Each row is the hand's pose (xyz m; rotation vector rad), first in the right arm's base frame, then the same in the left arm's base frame.
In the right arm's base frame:
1: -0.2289 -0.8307 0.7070 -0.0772 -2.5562 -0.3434
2: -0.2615 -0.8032 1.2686 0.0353 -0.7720 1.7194
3: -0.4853 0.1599 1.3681 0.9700 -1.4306 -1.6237
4: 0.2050 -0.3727 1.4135 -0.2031 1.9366 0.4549
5: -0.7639 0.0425 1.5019 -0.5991 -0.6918 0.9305
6: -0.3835 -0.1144 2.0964 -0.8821 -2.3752 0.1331
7: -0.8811 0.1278 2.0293 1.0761 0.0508 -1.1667
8: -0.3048 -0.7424 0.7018 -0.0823 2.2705 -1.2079
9: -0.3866 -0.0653 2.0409 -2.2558 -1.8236 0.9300
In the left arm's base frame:
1: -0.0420 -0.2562 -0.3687 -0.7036 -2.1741 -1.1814
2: -0.0744 -0.5001 0.1380 0.2258 -0.9827 0.8764
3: 0.3244 0.2242 0.6892 0.6729 -1.3306 -2.5701
4: 0.5509 -0.5322 0.3166 0.7772 1.8135 0.5171
5: 0.0262 0.2282 0.8319 -0.2608 -0.5393 0.1707
6: 0.2100 -0.3801 1.1768 -1.2610 -1.7648 -0.6263
7: -0.0373 0.0862 1.3563 1.5296 0.1185 -1.8692
8: -0.0489 -0.1527 -0.3154 0.8389 2.7530 -0.8571
9: 0.2394 -0.3174 1.1502 -2.1410 -1.0007 0.4131

